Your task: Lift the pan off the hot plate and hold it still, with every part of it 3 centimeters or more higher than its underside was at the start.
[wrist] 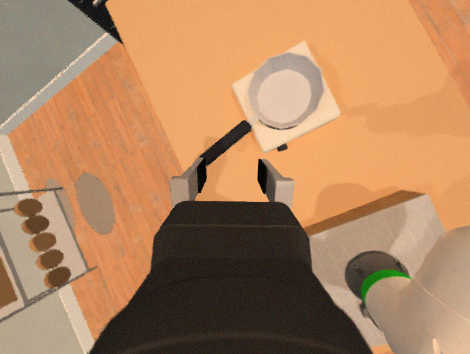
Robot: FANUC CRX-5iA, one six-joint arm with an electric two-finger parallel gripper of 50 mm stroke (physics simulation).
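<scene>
The grey round pan sits on the square, cream-coloured hot plate in the upper middle of the wrist view. The pan's black handle points down and left, towards the left finger. The hot plate has a small dark knob on its near edge. My gripper is open, with nothing between its fingers. The handle's outer end shows just beyond the left fingertip, and the pan's bowl is farther off, above and right of the fingers. How high the fingers are above the handle is hard to tell.
A grey block with a brown side and the robot's pale arm with a green ring are at the lower right. A rack with several brown round things is at the left, past the orange table top's edge.
</scene>
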